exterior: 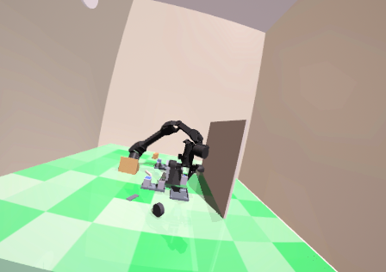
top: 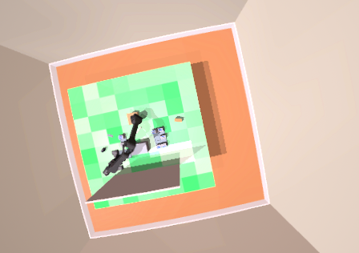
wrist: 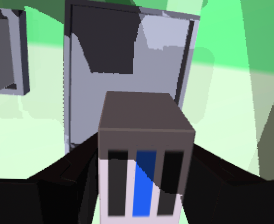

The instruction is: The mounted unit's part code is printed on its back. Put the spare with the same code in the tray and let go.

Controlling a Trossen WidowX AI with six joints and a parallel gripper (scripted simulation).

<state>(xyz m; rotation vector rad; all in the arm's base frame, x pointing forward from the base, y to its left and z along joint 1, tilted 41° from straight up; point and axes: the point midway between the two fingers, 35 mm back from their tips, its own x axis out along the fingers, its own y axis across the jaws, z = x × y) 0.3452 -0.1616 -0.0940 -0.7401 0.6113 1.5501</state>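
Now: gripper tip 7 cm above the tray, 1 cm to the right of it and 1 cm past it. The rest, counted from my gripper tip: grey mounted unit 20 cm to the left, 6 cm behind, 3 cm below; then rack 15 cm behind, 7 cm below, 2 cm to the left; then cube 2 cm above.
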